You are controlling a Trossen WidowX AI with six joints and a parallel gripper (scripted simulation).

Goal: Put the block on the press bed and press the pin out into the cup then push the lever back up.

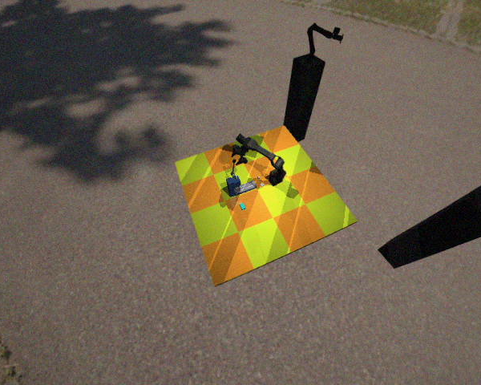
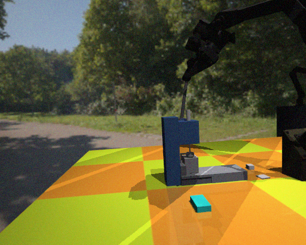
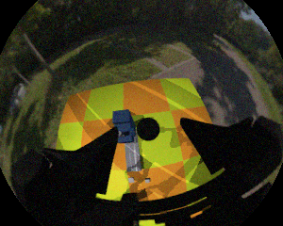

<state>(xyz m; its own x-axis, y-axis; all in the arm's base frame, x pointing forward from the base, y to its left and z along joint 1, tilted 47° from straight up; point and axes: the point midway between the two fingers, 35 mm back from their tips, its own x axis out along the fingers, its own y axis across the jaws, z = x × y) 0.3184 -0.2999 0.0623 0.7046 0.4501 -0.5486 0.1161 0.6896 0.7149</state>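
My gripper tip is 80 mm above the lever, 10 mm to the right of it and 10 mm short of it. Also, from my gripper tip: cyan block (340 mm below, 240 mm to the left, 70 mm ahead); then thin punch (190 mm below, 80 mm to the left, 20 mm ahead); then small grey cube (340 mm below, 220 mm behind, 40 mm to the left).
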